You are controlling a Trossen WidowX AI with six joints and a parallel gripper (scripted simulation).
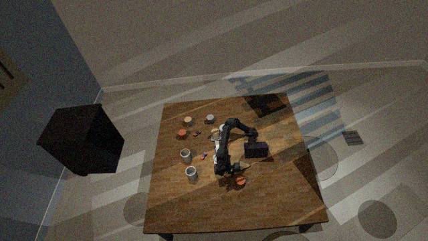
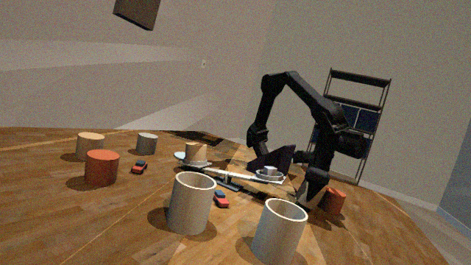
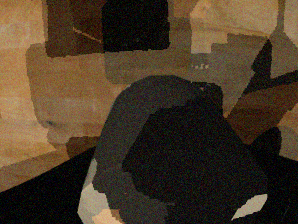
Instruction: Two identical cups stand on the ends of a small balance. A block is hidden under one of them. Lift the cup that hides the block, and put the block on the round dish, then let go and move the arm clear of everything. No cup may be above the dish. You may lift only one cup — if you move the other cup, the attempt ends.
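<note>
Right now my gripper tip is 20 mm short of the round pale dish, 480 mm to the left of it and 40 mm above it. From my gripper tip the other things lie so: balance beam (80 mm ahead, 240 mm to the right, 10 mm below); grey cup (140 mm ahead, 550 mm to the right, 10 mm below).
</note>
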